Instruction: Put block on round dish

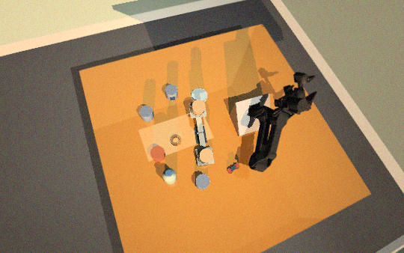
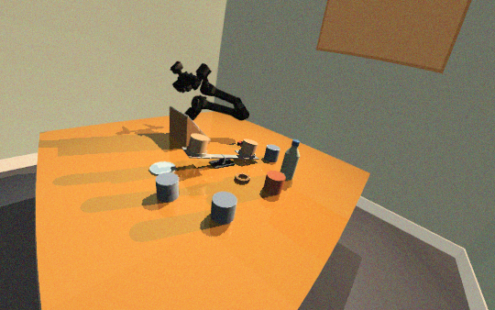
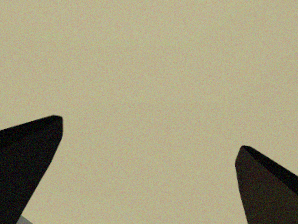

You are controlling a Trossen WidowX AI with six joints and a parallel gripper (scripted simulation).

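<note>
My gripper tip is 580 mm short of the tan cup, 130 mm to the right of it and 260 mm above it. From my gripper tip the other things lie so: pale blue round dish 470 mm ahead, 260 mm to the right, 310 mm below; balance beam 550 mm ahead, 20 mm to the right, 280 mm below; red toy car 450 mm ahead, 210 mm to the left, 300 mm below.
</note>
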